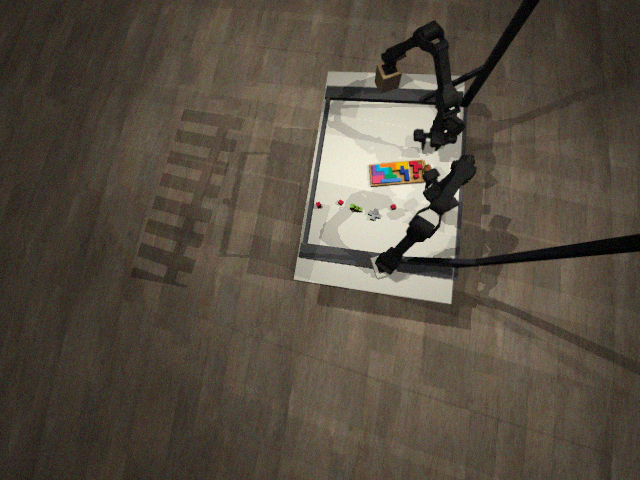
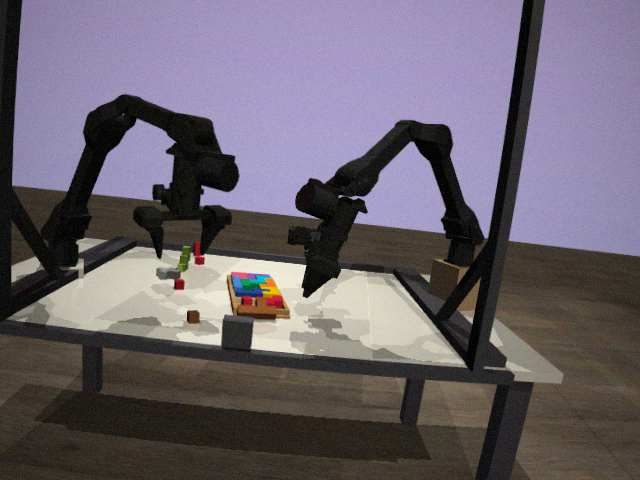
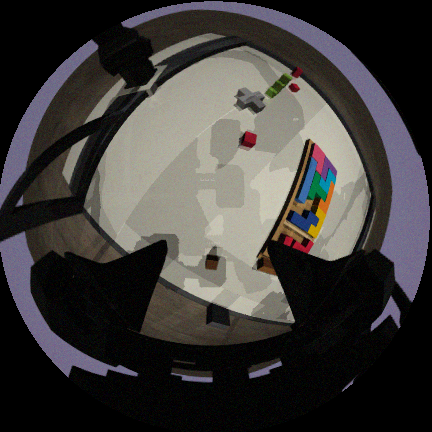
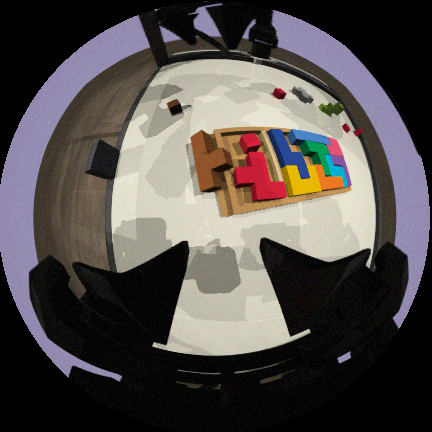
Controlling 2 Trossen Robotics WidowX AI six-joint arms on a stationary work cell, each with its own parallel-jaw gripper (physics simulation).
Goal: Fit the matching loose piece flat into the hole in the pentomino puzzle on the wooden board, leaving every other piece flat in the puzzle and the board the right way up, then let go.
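Places are measured from the left arm's base along level axes (x ahead, y left, z up), in centimetres.
Pixels of known places: left gripper, between the fingertips: [image 2: 180, 256] [image 3: 218, 245] [image 4: 209, 45]; right gripper, between the fingertips: [image 1: 428, 150] [image 2: 304, 292] [image 4: 224, 244]; left arm's base, origin of its link: [image 1: 383, 265] [image 2: 62, 263] [image 3: 140, 77] [image 4: 258, 55]; right arm's base, origin of its link: [image 1: 389, 68] [image 2: 459, 263].
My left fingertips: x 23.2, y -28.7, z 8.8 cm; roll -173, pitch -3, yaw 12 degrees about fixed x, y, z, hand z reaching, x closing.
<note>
For each thing: its top centre in the pictures, then the offset to it from my left fingertips.
- green piece, centre of its top: [image 4: 322, 157] [image 3: 319, 190] [image 2: 253, 282] [image 1: 390, 172] dy +10.8, dx +20.2, dz -8.7 cm
- navy piece, centre of its top: [image 4: 291, 151] [image 3: 306, 219] [image 2: 253, 290] [image 1: 404, 172] dy +4.1, dx +17.9, dz -8.7 cm
- red piece, centre of its top: [image 4: 260, 173] [image 2: 269, 299] [image 3: 300, 249] [image 1: 416, 166] dy -2.3, dx +19.3, dz -8.7 cm
- red cube, centre of its top: [image 4: 251, 139] [image 3: 287, 241] [image 2: 247, 297] dy -1.0, dx +14.7, dz -8.7 cm
- brown bar piece with one stub, centre of its top: [image 4: 211, 148] [image 3: 281, 270] [image 2: 257, 299] dy -6.5, dx +14.9, dz -7.3 cm
- brown cube, centre of its top: [image 3: 211, 264] [image 4: 172, 102] [image 2: 193, 312] dy -7.6, dx +1.5, dz -9.2 cm
- grey plus piece, centre of its top: [image 3: 251, 96] [image 2: 168, 269] [image 4: 303, 92] [image 1: 374, 214] dy +25.1, dx +2.2, dz -9.2 cm
- green zigzag piece, centre of its top: [image 3: 284, 77] [image 2: 184, 248] [image 4: 336, 101] [image 1: 356, 206] dy +32.9, dx +7.7, dz -5.3 cm
- dark block, centre of its top: [image 2: 238, 317] [image 4: 91, 154] [image 3: 218, 325] dy -21.7, dx +5.9, dz -5.5 cm
The wooden board [image 1: 370, 175] [image 2: 283, 311] [image 3: 276, 235] [image 4: 270, 204] lies face up on the table. Its coloured pieces show an opening of bare wood between the green piece [image 3: 317, 186] and the navy piece [image 3: 304, 220] [image 4: 288, 152]. A red piece [image 4: 260, 181] and a red cube [image 4: 250, 142] sit in the end compartment. A brown bar piece with one stub [image 2: 256, 311] [image 4: 202, 167] lies at the board's end, its stub over the rim. My right gripper [image 2: 308, 294] [image 4: 224, 244] is open and empty beside the board. My left gripper [image 2: 180, 254] [image 3: 218, 245] is open and empty, above the table.
A brown cube [image 2: 192, 316] [image 3: 212, 262] [image 4: 174, 106], a grey plus piece [image 1: 374, 214] [image 3: 250, 99], a green zigzag piece [image 1: 355, 207] [image 3: 278, 85] and several red cubes lie apart from the board. A dark block [image 2: 237, 332] [image 4: 103, 159] stands at the table edge.
</note>
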